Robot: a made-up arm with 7 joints.
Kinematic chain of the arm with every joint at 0, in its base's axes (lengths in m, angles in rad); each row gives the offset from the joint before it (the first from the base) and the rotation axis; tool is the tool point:
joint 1: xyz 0 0 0.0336 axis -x
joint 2: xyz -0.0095 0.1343 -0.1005 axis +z
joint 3: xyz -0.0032 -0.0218 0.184 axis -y
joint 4: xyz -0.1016 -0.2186 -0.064 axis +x
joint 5: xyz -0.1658 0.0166 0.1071 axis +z
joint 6: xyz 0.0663 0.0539 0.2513 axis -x
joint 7: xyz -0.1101 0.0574 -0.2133 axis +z
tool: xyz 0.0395 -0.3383 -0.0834
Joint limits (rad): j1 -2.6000..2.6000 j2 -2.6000..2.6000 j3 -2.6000..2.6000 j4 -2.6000..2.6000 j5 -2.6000..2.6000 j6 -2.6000..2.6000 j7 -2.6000..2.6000
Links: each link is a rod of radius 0.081 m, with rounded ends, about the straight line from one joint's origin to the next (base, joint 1, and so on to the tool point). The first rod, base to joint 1, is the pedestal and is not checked.
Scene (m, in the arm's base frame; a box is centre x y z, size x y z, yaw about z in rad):
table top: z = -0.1
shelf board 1: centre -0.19 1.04 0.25 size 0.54 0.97 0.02 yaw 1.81
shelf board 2: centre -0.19 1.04 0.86 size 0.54 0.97 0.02 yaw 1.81
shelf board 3: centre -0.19 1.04 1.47 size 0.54 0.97 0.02 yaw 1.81
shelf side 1: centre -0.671 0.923 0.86 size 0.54 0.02 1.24 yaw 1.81
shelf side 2: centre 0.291 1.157 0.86 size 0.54 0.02 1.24 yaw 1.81
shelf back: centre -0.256 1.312 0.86 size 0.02 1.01 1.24 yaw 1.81
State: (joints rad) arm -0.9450 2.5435 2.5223 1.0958 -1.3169 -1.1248 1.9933
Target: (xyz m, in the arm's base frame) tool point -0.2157 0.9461 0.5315
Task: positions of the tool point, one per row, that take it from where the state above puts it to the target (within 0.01 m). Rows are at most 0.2 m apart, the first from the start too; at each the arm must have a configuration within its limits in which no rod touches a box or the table.
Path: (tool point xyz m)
1: 0.5434 0.1762 0.5031
2: 0.5367 0.2047 0.3914
3: 0.5064 0.2815 0.3059
4: 0.4493 0.3871 0.2619
5: 0.3648 0.4971 0.2647
6: 0.2560 0.5875 0.3092
7: 0.1297 0.6390 0.3813
8: -0.0032 0.6413 0.4619
9: -0.1301 0.5949 0.5316
10: -0.1663 0.7211 0.5407
11: -0.1950 0.8388 0.5410
12: -0.2157 0.9461 0.5315

